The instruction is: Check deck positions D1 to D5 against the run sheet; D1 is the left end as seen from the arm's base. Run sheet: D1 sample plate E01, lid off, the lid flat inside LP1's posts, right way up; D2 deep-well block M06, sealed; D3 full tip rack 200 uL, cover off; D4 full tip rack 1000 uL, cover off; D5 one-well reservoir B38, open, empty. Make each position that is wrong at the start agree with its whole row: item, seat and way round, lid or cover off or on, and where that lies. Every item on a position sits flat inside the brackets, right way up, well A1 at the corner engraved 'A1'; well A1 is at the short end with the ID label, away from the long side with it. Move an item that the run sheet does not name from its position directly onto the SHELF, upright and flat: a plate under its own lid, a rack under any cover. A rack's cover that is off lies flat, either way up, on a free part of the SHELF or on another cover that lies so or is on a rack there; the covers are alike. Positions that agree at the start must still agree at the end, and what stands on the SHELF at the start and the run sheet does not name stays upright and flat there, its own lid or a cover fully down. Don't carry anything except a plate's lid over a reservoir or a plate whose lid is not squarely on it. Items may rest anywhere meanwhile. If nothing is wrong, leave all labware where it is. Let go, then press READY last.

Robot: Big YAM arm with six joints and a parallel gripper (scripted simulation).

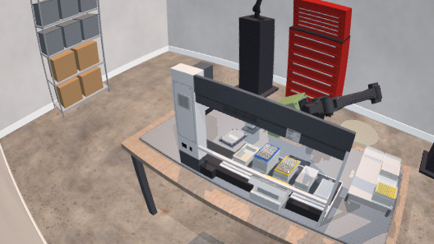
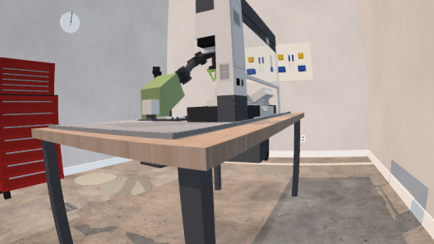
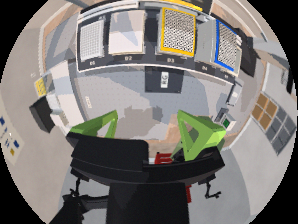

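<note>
Now: the deep-well block 150 mm ahead of my hand, 140 mm below it and 80 mm to the left of it. Round my hand: sample plate (200 mm to the left, 160 mm below, 140 mm ahead); then yellow-framed tip rack (170 mm ahead, 120 mm below, 40 mm to the right); then blue-framed tip rack (190 mm ahead, 160 mm to the right, 100 mm below).
</note>
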